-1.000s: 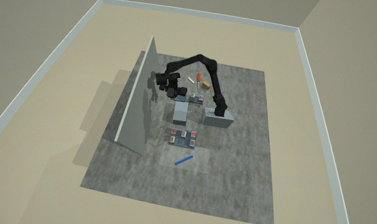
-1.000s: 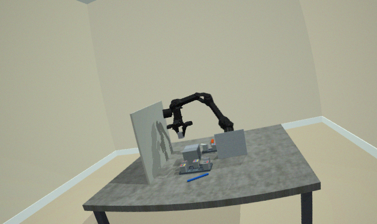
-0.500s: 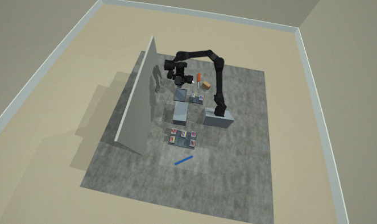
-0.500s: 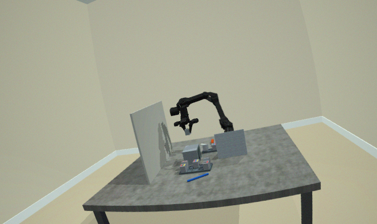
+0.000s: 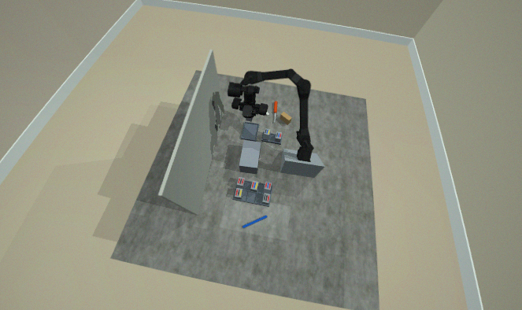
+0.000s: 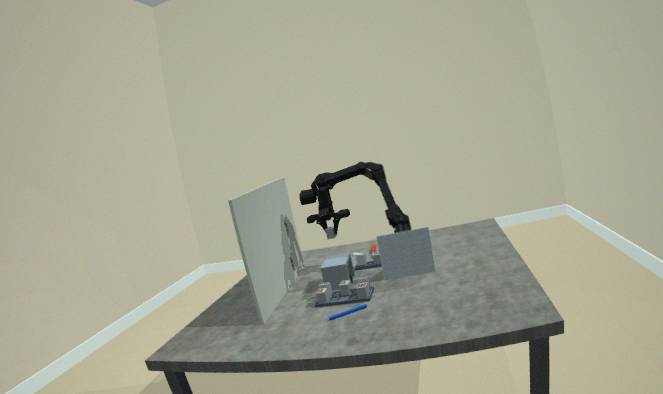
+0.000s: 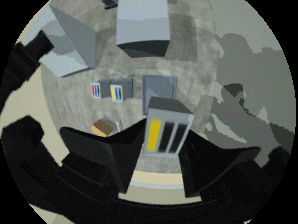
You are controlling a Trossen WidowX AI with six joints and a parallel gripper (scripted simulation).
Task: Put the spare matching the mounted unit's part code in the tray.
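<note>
My gripper tip is 16 cm above the flat blue-grey tray. From my gripper tip the other things lie so: labelled block 18 cm behind, 12 cm below, 3 cm to the left; then small brown box 22 cm behind, 14 cm below, 12 cm to the right; then grey mounted unit 21 cm to the left, 11 cm below, 4 cm behind.
</note>
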